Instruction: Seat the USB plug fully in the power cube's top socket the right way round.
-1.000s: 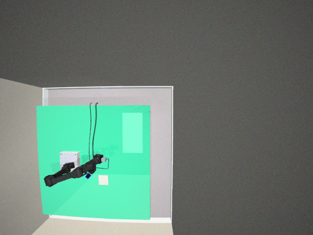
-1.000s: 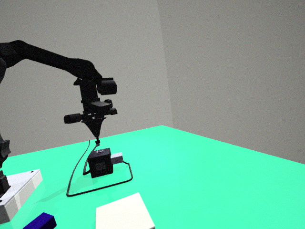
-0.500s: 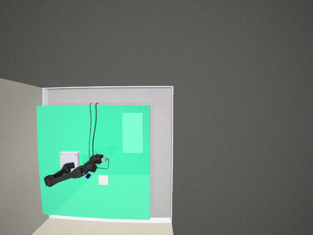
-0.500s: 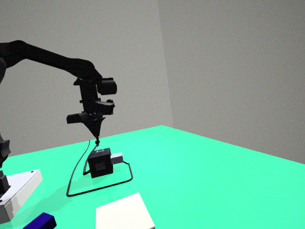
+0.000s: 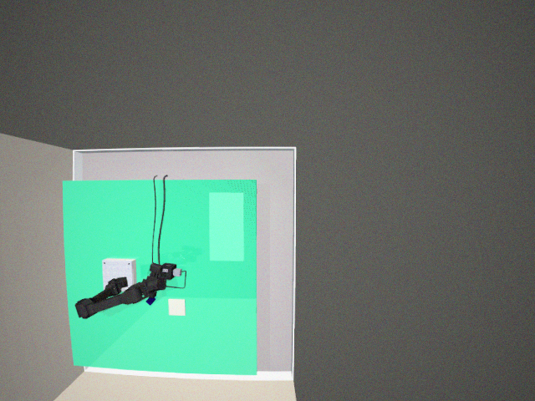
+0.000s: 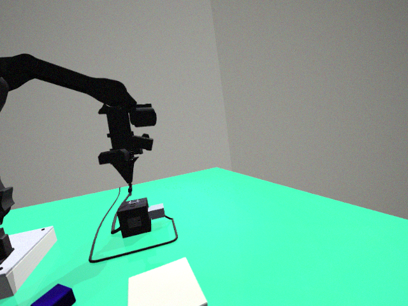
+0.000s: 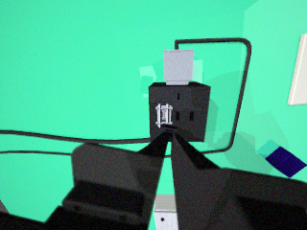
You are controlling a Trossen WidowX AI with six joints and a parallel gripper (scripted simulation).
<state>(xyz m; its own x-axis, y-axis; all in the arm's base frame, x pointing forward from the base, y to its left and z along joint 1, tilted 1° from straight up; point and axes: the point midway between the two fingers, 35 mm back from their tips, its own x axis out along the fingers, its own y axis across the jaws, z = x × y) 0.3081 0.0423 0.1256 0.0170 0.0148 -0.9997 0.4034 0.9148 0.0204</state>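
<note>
Right now the black USB plug is 2 cm below my gripper tip. From my gripper tip the other things lie so: dark blue block: 20 cm to the right, 17 cm behind, 12 cm below; silver-rimmed socket: 7 cm below, 1 cm to the left; cream pad: 27 cm to the right, 13 cm below, 1 cm behind.
</note>
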